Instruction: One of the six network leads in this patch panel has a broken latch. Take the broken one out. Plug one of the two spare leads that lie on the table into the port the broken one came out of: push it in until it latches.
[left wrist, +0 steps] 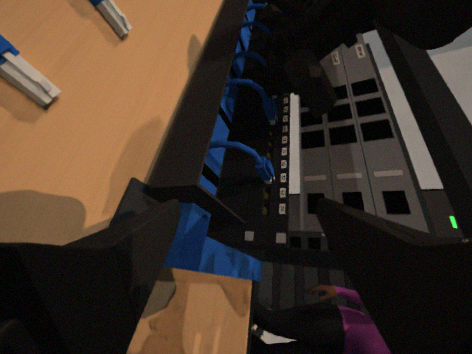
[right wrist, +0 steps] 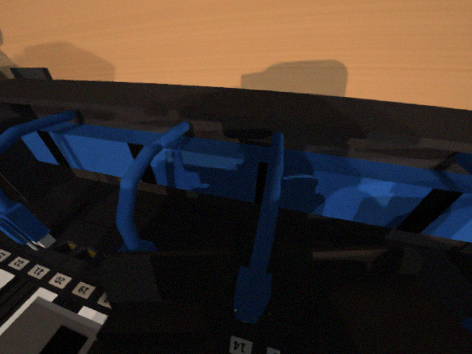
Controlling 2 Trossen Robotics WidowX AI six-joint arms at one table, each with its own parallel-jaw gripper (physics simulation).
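Frame: origin at the left arm's base, x right, y down, z ahead, level; metres.
Seen in the pictures: left gripper, fingertip midpoint: (left wrist: 248,206); right gripper, fingertip midpoint: (left wrist: 240,97) (right wrist: 244,212).
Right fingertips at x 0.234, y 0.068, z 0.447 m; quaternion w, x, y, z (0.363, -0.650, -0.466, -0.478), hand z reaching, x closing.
A point is followed by its place in that frame.
The patch panel (left wrist: 262,237) @[x 0.226, y 0.024, z 0.251 m] has blue leads plugged in along its numbered row. One lead (right wrist: 252,295) @[x 0.223, y 0.017, z 0.462 m] stands at the port labelled 14; a second lead (right wrist: 129,200) @[x 0.189, y 0.028, z 0.414 m] bends down to a plug hidden behind a dark finger. A third lead (left wrist: 265,167) @[x 0.206, y 0.017, z 0.316 m] (right wrist: 25,222) @[x 0.212, y 0.021, z 0.325 m] sits farther along the row. I cannot tell the state of the latches. My right gripper (right wrist: 244,212) @[x 0.234, y 0.068, z 0.447 m] is shut on the lead at port 14, with dark fingers on both sides of its boot. Two spare leads (left wrist: 112,17) @[x 0.077, y 0.101, z 0.392 m] (left wrist: 30,77) @[x 0.059, y 0.098, z 0.310 m] with pale plugs lie on the table. My left gripper (left wrist: 248,206) @[x 0.143, y 0.007, z 0.262 m] is open and empty at the panel's near end.
A long dark bar (left wrist: 180,130) @[x 0.147, y 0.079, z 0.332 m] (right wrist: 200,95) @[x 0.161, y 0.067, z 0.434 m] runs along the panel, and the leads pass over the blue strip (right wrist: 350,190) @[x 0.210, y 0.068, z 0.504 m] beside it. A grey unit (left wrist: 320,165) @[x 0.329, y -0.032, z 0.368 m] with square openings stands beyond the number row. Part of a figure in magenta (left wrist: 360,327) shows at the lower right.
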